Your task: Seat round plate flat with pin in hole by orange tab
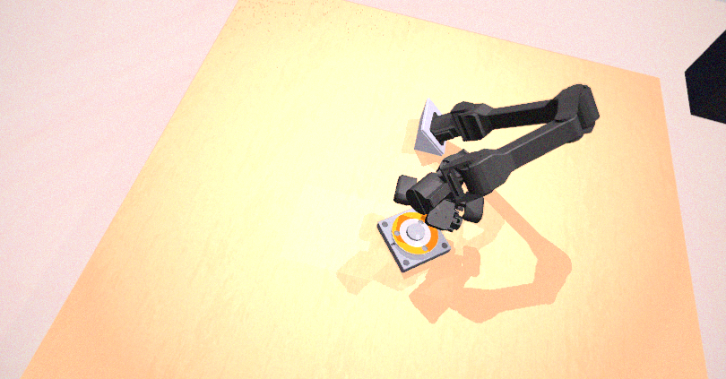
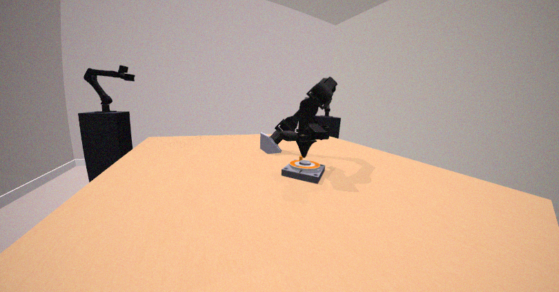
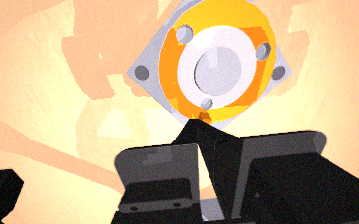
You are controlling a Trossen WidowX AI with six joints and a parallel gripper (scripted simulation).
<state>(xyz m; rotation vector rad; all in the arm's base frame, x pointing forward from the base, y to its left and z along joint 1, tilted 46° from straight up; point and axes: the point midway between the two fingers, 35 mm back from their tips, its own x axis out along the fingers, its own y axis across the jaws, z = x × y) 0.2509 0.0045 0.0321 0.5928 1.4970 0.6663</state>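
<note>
The square grey base lies 50 mm ahead of my gripper tip, 20 mm to the right of it and 20 mm below it.
</note>
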